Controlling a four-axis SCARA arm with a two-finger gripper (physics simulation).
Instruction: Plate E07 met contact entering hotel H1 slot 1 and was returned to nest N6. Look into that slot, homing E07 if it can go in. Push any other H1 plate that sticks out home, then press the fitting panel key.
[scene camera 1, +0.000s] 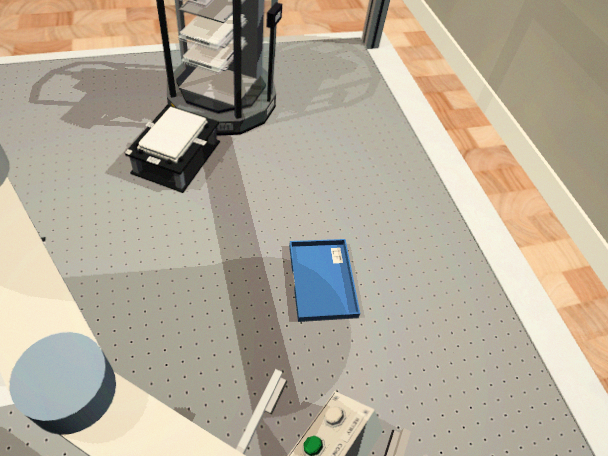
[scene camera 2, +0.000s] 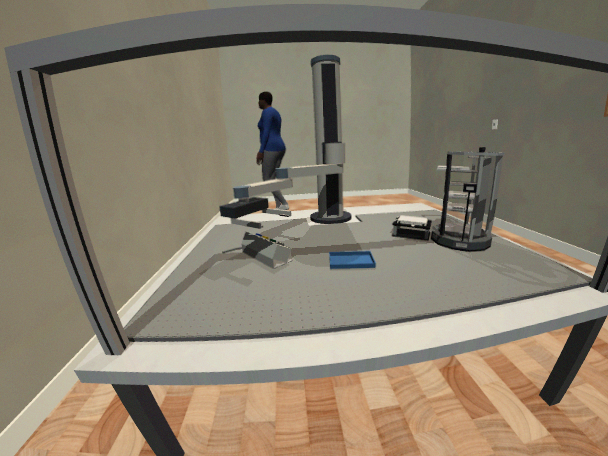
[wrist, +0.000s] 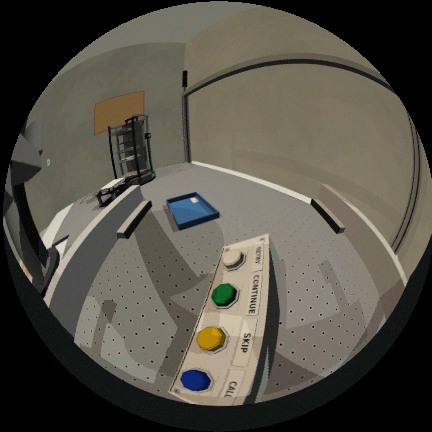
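Where they show: gripper, fingertip midpoint: (scene camera 1: 340, 402) (scene camera 2: 276, 219) (wrist: 234, 190); arm's base at its link origin: (scene camera 2: 330, 218) (wrist: 44, 272).
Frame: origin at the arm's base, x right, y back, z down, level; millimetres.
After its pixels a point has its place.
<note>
Hotel H1 (scene camera 1: 237, 75) {x -365, y -553, z -164 mm} (scene camera 2: 461, 245) {x -410, y -636, z -35 mm} (wrist: 134, 150) {x -367, y -553, z -196 mm} stands at the table's far end with plates on several levels. In scene camera 2, an upper plate (scene camera 2: 446, 168) {x -364, y -551, z -325 mm} reaches out left past the others. A white plate (scene camera 1: 172, 132) {x -306, y -412, z -87 mm} (scene camera 2: 412, 220) {x -298, y -432, z -87 mm} lies on the black nest (scene camera 1: 202, 161) {x -285, y -463, z -18 mm} (scene camera 2: 411, 232) {x -316, y -402, z -18 mm} before H1; its label is unreadable. My gripper (scene camera 2: 263, 218) (wrist: 234, 190) {x 296, y -559, z -170 mm} is open and empty, above the key panel (scene camera 1: 345, 400) {x 270, y -590, z -74 mm} (scene camera 2: 267, 250) {x 336, y -598, z -68 mm} (wrist: 237, 317) {x 349, y -520, z -84 mm}. The panel has white RETRY (wrist: 233, 259) {x 293, y -564, z -84 mm}, green CONTINUE (wrist: 224, 295) {x 323, y -526, z -84 mm}, yellow SKIP (wrist: 211, 339) {x 352, y -489, z -85 mm} and blue CALL (wrist: 195, 381) {x 382, y -451, z -84 mm} keys. Slot 1's inside cannot be made out.
A blue tray (scene camera 1: 320, 285) {x 50, y -624, z -15 mm} (scene camera 2: 352, 260) {x 35, y -627, z -15 mm} (wrist: 192, 212) {x 63, y -630, z -15 mm} lies between the panel and H1. The arm's column (scene camera 2: 327, 100) {x 12, y -77, z -661 mm} stands at the table's back edge. A person (scene camera 2: 270, 130) in blue is behind the table. A frame post (scene camera 2: 75, 210) {x 661, y -978, z -333 mm} rises at the table's corner.
</note>
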